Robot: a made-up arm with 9 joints. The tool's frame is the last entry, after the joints. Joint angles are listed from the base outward.
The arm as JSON. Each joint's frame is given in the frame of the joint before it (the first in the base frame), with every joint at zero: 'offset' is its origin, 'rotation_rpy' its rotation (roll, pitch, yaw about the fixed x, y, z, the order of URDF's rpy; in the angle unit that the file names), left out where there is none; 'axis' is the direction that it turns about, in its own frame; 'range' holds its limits. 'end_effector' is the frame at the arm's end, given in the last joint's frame.
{
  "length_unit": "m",
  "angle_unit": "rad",
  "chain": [
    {
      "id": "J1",
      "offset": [
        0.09,
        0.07,
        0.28
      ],
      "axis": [
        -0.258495,
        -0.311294,
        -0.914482
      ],
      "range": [
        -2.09,
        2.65
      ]
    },
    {
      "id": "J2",
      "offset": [
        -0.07,
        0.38,
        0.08
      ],
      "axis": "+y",
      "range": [
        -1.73,
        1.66
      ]
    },
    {
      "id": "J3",
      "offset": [
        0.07,
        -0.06,
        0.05
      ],
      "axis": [
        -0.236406,
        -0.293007,
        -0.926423
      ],
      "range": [
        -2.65,
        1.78
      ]
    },
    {
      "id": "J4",
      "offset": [
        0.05,
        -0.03,
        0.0
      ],
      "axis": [
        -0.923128,
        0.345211,
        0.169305
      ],
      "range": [
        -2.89,
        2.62
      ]
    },
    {
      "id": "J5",
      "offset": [
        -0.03,
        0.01,
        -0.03
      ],
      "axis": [
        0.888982,
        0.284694,
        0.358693
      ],
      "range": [
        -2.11,
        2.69
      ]
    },
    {
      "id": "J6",
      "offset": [
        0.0,
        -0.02,
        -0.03
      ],
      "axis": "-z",
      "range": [
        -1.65,
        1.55
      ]
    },
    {
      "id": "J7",
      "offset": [
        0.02,
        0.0,
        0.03
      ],
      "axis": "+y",
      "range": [
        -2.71,
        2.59
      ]
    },
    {
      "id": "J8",
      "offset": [
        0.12,
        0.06,
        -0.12
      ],
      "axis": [
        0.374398,
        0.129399,
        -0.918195
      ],
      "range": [
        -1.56,
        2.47
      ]
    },
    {
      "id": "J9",
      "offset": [
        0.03,
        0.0,
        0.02
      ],
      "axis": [
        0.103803,
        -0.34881,
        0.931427
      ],
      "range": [
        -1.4,
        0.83
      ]
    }
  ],
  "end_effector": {
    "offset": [
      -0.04,
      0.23,
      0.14
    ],
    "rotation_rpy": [
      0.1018,
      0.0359,
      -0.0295
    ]
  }
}
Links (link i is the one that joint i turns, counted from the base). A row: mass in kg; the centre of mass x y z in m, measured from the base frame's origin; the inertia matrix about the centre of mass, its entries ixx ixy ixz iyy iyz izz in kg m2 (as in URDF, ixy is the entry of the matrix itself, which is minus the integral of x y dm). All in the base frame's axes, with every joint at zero. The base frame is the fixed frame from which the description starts. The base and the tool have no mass.
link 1: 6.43; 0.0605 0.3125 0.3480; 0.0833 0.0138 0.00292 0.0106 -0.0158 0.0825
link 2: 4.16; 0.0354 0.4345 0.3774; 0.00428 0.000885 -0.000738 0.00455 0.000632 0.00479
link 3: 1.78; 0.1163 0.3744 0.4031; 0.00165 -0.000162 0 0.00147 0 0.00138
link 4: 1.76; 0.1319 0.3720 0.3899; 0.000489 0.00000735 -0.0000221 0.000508 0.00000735 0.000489
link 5: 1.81; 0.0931 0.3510 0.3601; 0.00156 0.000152 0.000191 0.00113 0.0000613 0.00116
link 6: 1.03; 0.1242 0.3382 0.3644; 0.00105 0 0 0.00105 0 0.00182
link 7: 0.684; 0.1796 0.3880 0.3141; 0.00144 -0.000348 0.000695 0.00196 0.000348 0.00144
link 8: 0.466; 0.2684 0.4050 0.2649; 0.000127 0 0 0.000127 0 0.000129
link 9: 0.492; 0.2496 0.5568 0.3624; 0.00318 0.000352 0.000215 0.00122 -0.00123 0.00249
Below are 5 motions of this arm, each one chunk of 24 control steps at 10 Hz.
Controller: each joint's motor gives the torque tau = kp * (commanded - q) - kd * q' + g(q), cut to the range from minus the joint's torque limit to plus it. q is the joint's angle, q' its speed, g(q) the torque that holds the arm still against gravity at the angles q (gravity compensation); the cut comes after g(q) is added. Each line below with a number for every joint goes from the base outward.
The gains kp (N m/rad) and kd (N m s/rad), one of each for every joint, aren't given. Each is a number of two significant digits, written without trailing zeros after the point. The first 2 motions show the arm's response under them.
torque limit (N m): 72 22 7.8 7.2 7.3 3.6 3.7 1.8 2.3
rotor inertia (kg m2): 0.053 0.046 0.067 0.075 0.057 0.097 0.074 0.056 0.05
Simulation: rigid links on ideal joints. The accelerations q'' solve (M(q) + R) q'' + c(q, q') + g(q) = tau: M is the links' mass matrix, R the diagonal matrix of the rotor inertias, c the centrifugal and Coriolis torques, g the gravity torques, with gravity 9.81 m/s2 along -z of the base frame. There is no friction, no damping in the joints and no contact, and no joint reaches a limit. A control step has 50 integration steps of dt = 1/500 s. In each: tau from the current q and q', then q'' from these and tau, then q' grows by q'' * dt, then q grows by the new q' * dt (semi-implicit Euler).
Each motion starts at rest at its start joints. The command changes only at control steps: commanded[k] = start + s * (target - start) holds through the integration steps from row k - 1 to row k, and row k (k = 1, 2, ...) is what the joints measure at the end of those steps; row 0 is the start. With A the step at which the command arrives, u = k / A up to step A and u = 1 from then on. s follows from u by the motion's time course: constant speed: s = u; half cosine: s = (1 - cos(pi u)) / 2; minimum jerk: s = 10 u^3 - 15 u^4 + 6 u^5; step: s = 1 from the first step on.
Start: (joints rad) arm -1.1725 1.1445 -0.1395 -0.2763 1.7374 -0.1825 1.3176 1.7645 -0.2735
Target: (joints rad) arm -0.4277 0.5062 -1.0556 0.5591 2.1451 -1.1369 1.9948 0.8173 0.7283
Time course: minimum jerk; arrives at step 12
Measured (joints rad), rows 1 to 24:
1: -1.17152 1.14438 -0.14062 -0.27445 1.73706 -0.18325 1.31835 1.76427 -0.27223
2: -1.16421 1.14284 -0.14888 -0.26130 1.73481 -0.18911 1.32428 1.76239 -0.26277
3: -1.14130 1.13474 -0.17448 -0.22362 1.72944 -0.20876 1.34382 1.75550 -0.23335
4: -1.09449 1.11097 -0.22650 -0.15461 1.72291 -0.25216 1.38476 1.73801 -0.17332
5: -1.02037 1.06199 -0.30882 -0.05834 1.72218 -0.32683 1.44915 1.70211 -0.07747
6: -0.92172 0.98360 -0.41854 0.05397 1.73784 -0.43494 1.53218 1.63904 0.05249
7: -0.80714 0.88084 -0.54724 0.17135 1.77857 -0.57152 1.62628 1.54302 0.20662
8: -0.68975 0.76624 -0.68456 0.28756 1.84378 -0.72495 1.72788 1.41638 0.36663
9: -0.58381 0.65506 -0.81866 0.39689 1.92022 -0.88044 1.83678 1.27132 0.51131
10: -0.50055 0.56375 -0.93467 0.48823 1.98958 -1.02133 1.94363 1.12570 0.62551
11: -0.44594 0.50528 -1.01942 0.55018 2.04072 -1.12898 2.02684 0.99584 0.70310
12: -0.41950 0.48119 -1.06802 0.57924 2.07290 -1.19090 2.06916 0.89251 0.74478
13: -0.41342 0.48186 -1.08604 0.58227 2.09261 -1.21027 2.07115 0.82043 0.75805
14: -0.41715 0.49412 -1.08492 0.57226 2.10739 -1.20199 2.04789 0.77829 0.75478
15: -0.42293 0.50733 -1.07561 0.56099 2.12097 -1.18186 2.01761 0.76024 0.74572
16: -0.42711 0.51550 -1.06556 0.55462 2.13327 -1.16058 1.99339 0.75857 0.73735
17: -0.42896 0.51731 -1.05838 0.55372 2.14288 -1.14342 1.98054 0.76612 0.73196
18: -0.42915 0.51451 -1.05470 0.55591 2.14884 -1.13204 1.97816 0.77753 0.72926
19: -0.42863 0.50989 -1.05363 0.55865 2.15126 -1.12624 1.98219 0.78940 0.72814
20: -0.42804 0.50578 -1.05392 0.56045 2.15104 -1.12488 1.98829 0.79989 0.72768
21: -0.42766 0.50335 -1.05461 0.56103 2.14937 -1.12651 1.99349 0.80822 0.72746
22: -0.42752 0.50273 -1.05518 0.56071 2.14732 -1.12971 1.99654 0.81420 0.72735
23: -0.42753 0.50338 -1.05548 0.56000 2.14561 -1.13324 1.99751 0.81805 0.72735
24: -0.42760 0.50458 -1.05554 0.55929 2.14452 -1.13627 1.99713 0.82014 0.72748
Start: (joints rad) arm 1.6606 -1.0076 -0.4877 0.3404 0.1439 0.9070 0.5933 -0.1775 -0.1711
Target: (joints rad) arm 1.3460 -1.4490 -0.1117 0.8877 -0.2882 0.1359 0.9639 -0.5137 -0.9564
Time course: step
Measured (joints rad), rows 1 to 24:
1: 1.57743 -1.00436 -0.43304 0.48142 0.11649 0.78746 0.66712 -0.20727 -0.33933
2: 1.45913 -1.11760 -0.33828 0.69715 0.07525 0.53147 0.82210 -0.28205 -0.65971
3: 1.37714 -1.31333 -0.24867 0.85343 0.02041 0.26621 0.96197 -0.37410 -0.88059
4: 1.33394 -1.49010 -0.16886 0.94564 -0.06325 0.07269 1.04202 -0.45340 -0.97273
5: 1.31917 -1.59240 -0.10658 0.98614 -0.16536 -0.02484 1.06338 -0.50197 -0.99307
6: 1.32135 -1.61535 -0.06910 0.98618 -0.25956 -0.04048 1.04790 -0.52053 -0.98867
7: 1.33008 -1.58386 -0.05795 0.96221 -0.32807 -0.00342 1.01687 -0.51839 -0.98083
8: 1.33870 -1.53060 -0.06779 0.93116 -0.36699 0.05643 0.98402 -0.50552 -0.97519
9: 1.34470 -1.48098 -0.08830 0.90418 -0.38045 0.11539 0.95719 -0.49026 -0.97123
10: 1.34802 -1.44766 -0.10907 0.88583 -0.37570 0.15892 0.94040 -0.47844 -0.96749
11: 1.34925 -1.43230 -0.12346 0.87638 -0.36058 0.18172 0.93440 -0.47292 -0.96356
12: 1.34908 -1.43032 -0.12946 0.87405 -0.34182 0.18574 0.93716 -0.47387 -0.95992
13: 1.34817 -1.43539 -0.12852 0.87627 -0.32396 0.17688 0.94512 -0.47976 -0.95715
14: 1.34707 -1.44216 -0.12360 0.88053 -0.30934 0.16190 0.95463 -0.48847 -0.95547
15: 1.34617 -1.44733 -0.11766 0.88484 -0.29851 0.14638 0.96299 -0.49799 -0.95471
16: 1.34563 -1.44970 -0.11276 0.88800 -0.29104 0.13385 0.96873 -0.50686 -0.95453
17: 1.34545 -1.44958 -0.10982 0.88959 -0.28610 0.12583 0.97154 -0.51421 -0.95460
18: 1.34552 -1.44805 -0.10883 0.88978 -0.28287 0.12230 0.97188 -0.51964 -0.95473
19: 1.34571 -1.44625 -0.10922 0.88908 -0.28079 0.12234 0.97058 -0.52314 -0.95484
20: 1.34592 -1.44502 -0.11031 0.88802 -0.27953 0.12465 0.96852 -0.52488 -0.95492
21: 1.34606 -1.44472 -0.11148 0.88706 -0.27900 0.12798 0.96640 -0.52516 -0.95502
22: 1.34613 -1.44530 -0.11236 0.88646 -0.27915 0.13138 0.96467 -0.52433 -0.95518
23: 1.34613 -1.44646 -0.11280 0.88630 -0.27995 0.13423 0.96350 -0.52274 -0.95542
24: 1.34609 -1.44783 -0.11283 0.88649 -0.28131 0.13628 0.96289 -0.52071 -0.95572
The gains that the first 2 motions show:
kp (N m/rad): 110 6 6.3 10 1.9 3.8 5.4 1.3 4.6
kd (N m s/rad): 16 0.81 1.1 1.2 0.65 0.64 0.69 0.4 0.68
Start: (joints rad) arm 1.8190 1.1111 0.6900 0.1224 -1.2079 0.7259 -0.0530 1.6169 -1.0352
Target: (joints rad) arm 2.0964 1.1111 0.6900 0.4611 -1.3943 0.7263 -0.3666 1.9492 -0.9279
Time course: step
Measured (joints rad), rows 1 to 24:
1: 1.89472 1.11677 0.70886 0.21189 -1.17572 0.73766 -0.08943 1.67651 -1.02673
2: 2.00701 1.10671 0.71244 0.34667 -1.16404 0.75055 -0.18615 1.77787 -0.99804
3: 2.08080 1.09018 0.69732 0.44196 -1.20143 0.75083 -0.29997 1.85650 -0.96120
4: 2.11092 1.08694 0.68242 0.48824 -1.26626 0.74068 -0.38810 1.89625 -0.93074
5: 2.11446 1.10024 0.67683 0.50020 -1.33579 0.72829 -0.43326 1.90663 -0.91227
6: 2.10787 1.12089 0.67882 0.49565 -1.39525 0.71949 -0.44149 1.90247 -0.90428
7: 2.10067 1.13812 0.68340 0.48676 -1.43730 0.71560 -0.42855 1.89486 -0.90327
8: 2.09627 1.14581 0.68725 0.47878 -1.46059 0.71538 -0.40894 1.88988 -0.90626
9: 2.09470 1.14336 0.68947 0.47268 -1.46770 0.71724 -0.39123 1.88989 -0.91119
10: 2.09482 1.13395 0.69051 0.46797 -1.46311 0.72011 -0.37836 1.89505 -0.91672
11: 2.09553 1.12192 0.69109 0.46413 -1.45151 0.72346 -0.36998 1.90434 -0.92195
12: 2.09615 1.11096 0.69160 0.46102 -1.43694 0.72693 -0.36474 1.91622 -0.92633
13: 2.09648 1.10316 0.69208 0.45868 -1.42230 0.73012 -0.36148 1.92901 -0.92960
14: 2.09654 1.09913 0.69238 0.45721 -1.40943 0.73260 -0.35962 1.94118 -0.93168
15: 2.09648 1.09837 0.69235 0.45661 -1.39921 0.73397 -0.35890 1.95146 -0.93268
16: 2.09639 1.09993 0.69195 0.45674 -1.39188 0.73405 -0.35917 1.95907 -0.93280
17: 2.09634 1.10274 0.69128 0.45741 -1.38725 0.73295 -0.36024 1.96368 -0.93229
18: 2.09634 1.10593 0.69048 0.45838 -1.38491 0.73099 -0.36179 1.96542 -0.93139
19: 2.09636 1.10891 0.68974 0.45943 -1.38432 0.72861 -0.36350 1.96475 -0.93033
20: 2.09639 1.11131 0.68916 0.46038 -1.38498 0.72630 -0.36509 1.96237 -0.92928
21: 2.09642 1.11297 0.68881 0.46114 -1.38640 0.72441 -0.36637 1.95900 -0.92838
22: 2.09644 1.11391 0.68869 0.46165 -1.38818 0.72317 -0.36727 1.95534 -0.92768
23: 2.09645 1.11419 0.68878 0.46194 -1.39003 0.72265 -0.36778 1.95193 -0.92722
24: 2.09645 1.11397 0.68900 0.46201 -1.39173 0.72276 -0.36796 1.94915 -0.92699

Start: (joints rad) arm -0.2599 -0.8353 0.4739 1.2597 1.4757 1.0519 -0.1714 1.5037 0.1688
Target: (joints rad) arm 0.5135 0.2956 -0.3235 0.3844 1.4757 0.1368 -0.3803 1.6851 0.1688
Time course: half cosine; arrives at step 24
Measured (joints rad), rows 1 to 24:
1: -0.25903 -0.83495 0.47357 1.25910 1.47541 1.05169 -0.17154 1.50394 0.16866
2: -0.25515 -0.83236 0.47181 1.25589 1.47409 1.05040 -0.17242 1.50515 0.16808
3: -0.24619 -0.82397 0.46684 1.24739 1.47106 1.04637 -0.17501 1.50828 0.16687
4: -0.23097 -0.80634 0.45675 1.23160 1.46622 1.03746 -0.17999 1.51385 0.16521
5: -0.20922 -0.77767 0.44003 1.20773 1.45997 1.02160 -0.18752 1.52173 0.16355
6: -0.18123 -0.73802 0.41586 1.17592 1.45295 0.99719 -0.19736 1.53121 0.16240
7: -0.14758 -0.68875 0.38421 1.13681 1.44585 0.96341 -0.20909 1.54128 0.16209
8: -0.10901 -0.63169 0.34570 1.09128 1.43937 0.92027 -0.22221 1.55092 0.16271
9: -0.06632 -0.56853 0.30134 1.04027 1.43422 0.86855 -0.23619 1.55936 0.16416
10: -0.02030 -0.50050 0.25231 0.98486 1.43109 0.80961 -0.25044 1.56620 0.16616
11: 0.02821 -0.42841 0.19981 0.92622 1.43057 0.74528 -0.26437 1.57148 0.16835
12: 0.07837 -0.35286 0.14492 0.86567 1.43302 0.67763 -0.27742 1.57560 0.17039
13: 0.12932 -0.27451 0.08865 0.80464 1.43842 0.60882 -0.28915 1.57926 0.17193
14: 0.18014 -0.19437 0.03200 0.74453 1.44632 0.54097 -0.29935 1.58333 0.17272
15: 0.22996 -0.11398 -0.02396 0.68666 1.45589 0.47597 -0.30810 1.58866 0.17260
16: 0.27791 -0.03542 -0.07803 0.63212 1.46601 0.41532 -0.31581 1.59593 0.17161
17: 0.32316 0.03888 -0.12890 0.58170 1.47553 0.35999 -0.32312 1.60546 0.16994
18: 0.36498 0.10648 -0.17529 0.53594 1.48350 0.31043 -0.33069 1.61706 0.16796
19: 0.40269 0.16539 -0.21610 0.49521 1.48931 0.26663 -0.33903 1.63008 0.16610
20: 0.43575 0.21430 -0.25056 0.45985 1.49276 0.22842 -0.34823 1.64349 0.16474
21: 0.46364 0.25271 -0.27826 0.43025 1.49402 0.19565 -0.35796 1.65614 0.16410
22: 0.48592 0.28072 -0.29910 0.40687 1.49349 0.16842 -0.36752 1.66702 0.16421
23: 0.50219 0.29879 -0.31323 0.39019 1.49169 0.14713 -0.37603 1.67545 0.16490
24: 0.51212 0.30748 -0.32096 0.38067 1.48920 0.13238 -0.38263 1.68112 0.16594

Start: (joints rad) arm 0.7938 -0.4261 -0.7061 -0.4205 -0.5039 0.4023 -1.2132 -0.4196 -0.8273
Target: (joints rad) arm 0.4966 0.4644 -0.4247 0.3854 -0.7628 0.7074 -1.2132 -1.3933 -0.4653
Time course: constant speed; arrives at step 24
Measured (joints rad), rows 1 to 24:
1: 0.78959 -0.41766 -0.70213 -0.41023 -0.50389 0.40466 -1.21539 -0.41953 -0.82548
2: 0.78012 -0.39702 -0.69356 -0.38545 -0.50526 0.41131 -1.21935 -0.42271 -0.81887
3: 0.76799 -0.36737 -0.68286 -0.35200 -0.50934 0.42156 -1.22264 -0.43332 -0.80711
4: 0.75520 -0.33180 -0.67166 -0.31567 -0.51634 0.43401 -1.22380 -0.45360 -0.79182
5: 0.74264 -0.29230 -0.66043 -0.27948 -0.52555 0.44758 -1.22270 -0.48344 -0.77496
6: 0.73045 -0.25026 -0.64909 -0.24428 -0.53601 0.46171 -1.22001 -0.52118 -0.75790
7: 0.71850 -0.20694 -0.63748 -0.20991 -0.54693 0.47614 -1.21662 -0.56456 -0.74119
8: 0.70661 -0.16354 -0.62560 -0.17599 -0.55785 0.49066 -1.21336 -0.61136 -0.72487
9: 0.69466 -0.12105 -0.61354 -0.14222 -0.56862 0.50501 -1.21077 -0.65971 -0.70882
10: 0.68257 -0.08011 -0.60147 -0.10846 -0.57928 0.51891 -1.20913 -0.70822 -0.69292
11: 0.67032 -0.04099 -0.58952 -0.07467 -0.58992 0.53215 -1.20847 -0.75592 -0.67715
12: 0.65792 -0.00354 -0.57777 -0.04089 -0.60064 0.54470 -1.20863 -0.80222 -0.66154
13: 0.64542 0.03263 -0.56624 -0.00712 -0.61149 0.55665 -1.20935 -0.84682 -0.64612
14: 0.63287 0.06806 -0.55485 0.02659 -0.62246 0.56824 -1.21033 -0.88974 -0.63092
15: 0.62032 0.10330 -0.54354 0.06025 -0.63354 0.57976 -1.21133 -0.93117 -0.61589
16: 0.60781 0.13876 -0.53220 0.09386 -0.64465 0.59142 -1.21214 -0.97147 -0.60097
17: 0.59534 0.17473 -0.52078 0.12742 -0.65572 0.60340 -1.21267 -1.01104 -0.58609
18: 0.58292 0.21128 -0.50926 0.16095 -0.66668 0.61571 -1.21289 -1.05030 -0.57118
19: 0.57054 0.24839 -0.49764 0.19448 -0.67748 0.62830 -1.21285 -1.08956 -0.55620
20: 0.55818 0.28591 -0.48594 0.22800 -0.68811 0.64103 -1.21263 -1.12904 -0.54113
21: 0.54582 0.32366 -0.47420 0.26154 -0.69855 0.65379 -1.21231 -1.16885 -0.52599
22: 0.53346 0.36150 -0.46246 0.29509 -0.70883 0.66646 -1.21196 -1.20899 -0.51079
23: 0.52109 0.39929 -0.45073 0.32865 -0.71899 0.67900 -1.21165 -1.24939 -0.49556
24: 0.50870 0.43696 -0.43902 0.36220 -0.72907 0.69141 -1.21139 -1.28998 -0.48032

